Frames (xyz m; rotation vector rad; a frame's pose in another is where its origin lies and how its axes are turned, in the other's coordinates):
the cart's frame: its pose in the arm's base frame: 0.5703 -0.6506 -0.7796 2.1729 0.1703 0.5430
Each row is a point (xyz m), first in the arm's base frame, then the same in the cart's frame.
Working: the arm's base frame: its pose in the cart's frame: -0.0603 0.2508 -1.1357 -2.1729 -0.1703 -0.5430

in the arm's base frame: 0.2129 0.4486 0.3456
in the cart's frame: 0.3794 0.2309 -1.5507
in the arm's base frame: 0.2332 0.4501 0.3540
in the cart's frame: 0.4007 0.2352 -1.5474
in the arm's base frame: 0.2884 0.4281 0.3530
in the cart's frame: 0.4430 0.2441 -1.5066
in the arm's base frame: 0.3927 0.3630 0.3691
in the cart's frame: 0.5216 0.2896 -1.4222
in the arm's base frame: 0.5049 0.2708 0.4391
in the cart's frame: 0.6162 0.3935 -1.3431
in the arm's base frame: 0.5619 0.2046 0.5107
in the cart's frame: 0.6698 0.4865 -1.3080
